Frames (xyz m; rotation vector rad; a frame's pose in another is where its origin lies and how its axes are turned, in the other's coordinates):
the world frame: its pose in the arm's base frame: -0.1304 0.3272 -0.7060 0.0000 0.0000 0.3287
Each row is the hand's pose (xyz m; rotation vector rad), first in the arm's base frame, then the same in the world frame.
Working: the arm's base frame: its pose in the world frame: 0.0178 -0.3518 0.7060 0.0000 0.0000 -0.3287

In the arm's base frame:
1: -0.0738 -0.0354 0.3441 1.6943 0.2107 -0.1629
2: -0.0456 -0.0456 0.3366 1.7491 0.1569 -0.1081
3: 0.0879 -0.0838 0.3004 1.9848 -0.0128 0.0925
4: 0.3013 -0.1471 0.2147 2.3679 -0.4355 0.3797
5: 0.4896 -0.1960 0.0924 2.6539 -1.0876 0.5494
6: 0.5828 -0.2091 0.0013 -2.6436 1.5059 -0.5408
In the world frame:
1: -0.0635 -0.3615 1.0501 1.7200 -0.0699 -0.4068
2: -0.0401 -0.3802 1.0426 1.7628 -0.1323 -0.3470
3: 0.0739 -0.4595 1.0064 1.9568 -0.3375 -0.1205
4: 0.2555 -0.5883 0.9207 2.2439 -0.8095 0.2260
5: 0.4179 -0.6953 0.7984 2.4000 -1.4823 0.4809
6: 0.5019 -0.7378 0.7073 2.3952 -1.9454 0.5543

